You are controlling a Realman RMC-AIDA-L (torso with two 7-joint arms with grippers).
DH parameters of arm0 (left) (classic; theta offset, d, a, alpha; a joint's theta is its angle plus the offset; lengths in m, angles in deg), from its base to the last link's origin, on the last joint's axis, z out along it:
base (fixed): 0 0 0 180
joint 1: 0 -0.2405 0 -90
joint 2: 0 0 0 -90
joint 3: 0 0.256 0 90
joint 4: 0 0 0 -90
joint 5: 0 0.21 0 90
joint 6: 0 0 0 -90
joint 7: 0 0.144 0 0
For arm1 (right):
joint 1: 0 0.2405 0 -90
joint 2: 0 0 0 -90
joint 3: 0 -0.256 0 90
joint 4: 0 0 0 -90
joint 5: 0 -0.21 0 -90
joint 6: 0 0 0 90
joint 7: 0 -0.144 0 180
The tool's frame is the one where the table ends.
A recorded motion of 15 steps. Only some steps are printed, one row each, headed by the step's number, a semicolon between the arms.
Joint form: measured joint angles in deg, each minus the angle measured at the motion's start. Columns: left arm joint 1, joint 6, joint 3, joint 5, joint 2, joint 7, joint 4; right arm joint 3, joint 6, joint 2, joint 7, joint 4, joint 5, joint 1.
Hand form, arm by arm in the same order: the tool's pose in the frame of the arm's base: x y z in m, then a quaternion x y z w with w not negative. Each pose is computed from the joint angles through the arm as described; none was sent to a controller.
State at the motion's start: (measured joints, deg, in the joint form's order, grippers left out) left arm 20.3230 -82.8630 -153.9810 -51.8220 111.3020 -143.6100 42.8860; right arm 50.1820 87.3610 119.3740 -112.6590 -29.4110 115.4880 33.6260
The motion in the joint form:
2: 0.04 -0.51 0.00 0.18 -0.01 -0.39 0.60; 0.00 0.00 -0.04 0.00 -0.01 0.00 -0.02
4: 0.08 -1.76 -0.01 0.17 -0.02 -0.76 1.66; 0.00 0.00 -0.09 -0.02 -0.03 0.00 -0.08
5: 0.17 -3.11 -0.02 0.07 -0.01 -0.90 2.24; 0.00 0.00 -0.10 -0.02 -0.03 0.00 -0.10
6: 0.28 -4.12 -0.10 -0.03 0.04 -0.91 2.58; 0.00 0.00 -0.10 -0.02 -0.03 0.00 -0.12
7: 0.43 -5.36 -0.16 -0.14 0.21 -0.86 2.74; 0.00 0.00 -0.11 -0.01 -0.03 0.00 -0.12
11: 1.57 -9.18 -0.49 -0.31 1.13 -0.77 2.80; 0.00 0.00 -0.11 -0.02 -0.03 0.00 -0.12
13: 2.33 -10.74 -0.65 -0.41 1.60 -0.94 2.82; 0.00 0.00 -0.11 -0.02 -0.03 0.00 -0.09
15: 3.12 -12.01 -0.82 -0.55 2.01 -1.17 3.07; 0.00 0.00 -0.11 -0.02 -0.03 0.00 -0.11
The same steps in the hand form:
2: -0.3828 0.2924 0.0965 -0.59654 -0.74131 -0.23033 0.20385; 0.2496 0.3141 -0.0499 0.85429 -0.48149 -0.19294 0.03370
4: -0.3795 0.2926 0.0994 -0.60131 -0.73859 -0.23017 0.19984; 0.2502 0.3141 -0.0495 0.85410 -0.48193 -0.19276 0.03315
5: -0.3759 0.2924 0.1003 -0.60643 -0.73640 -0.23049 0.19193; 0.2503 0.3140 -0.0494 0.85403 -0.48208 -0.19272 0.03304
6: -0.3730 0.2922 0.1005 -0.61042 -0.73449 -0.23142 0.18537; 0.2504 0.3139 -0.0494 0.85395 -0.48223 -0.19273 0.03301
7: -0.3693 0.2916 0.0988 -0.61492 -0.73301 -0.23250 0.17470; 0.2505 0.3140 -0.0494 0.85400 -0.48214 -0.19269 0.03291
11: -0.3544 0.2923 0.0896 -0.62962 -0.72737 -0.23736 0.13477; 0.2505 0.3140 -0.0494 0.85396 -0.48222 -0.19269 0.03293
13: -0.3466 0.2941 0.0855 -0.63570 -0.72424 -0.24031 0.11664; 0.2503 0.3141 -0.0494 0.85409 -0.48199 -0.19268 0.03298
15: -0.3391 0.2968 0.0830 -0.64170 -0.72001 -0.24340 0.10276; 0.2504 0.3140 -0.0494 0.85400 -0.48214 -0.19269 0.03295

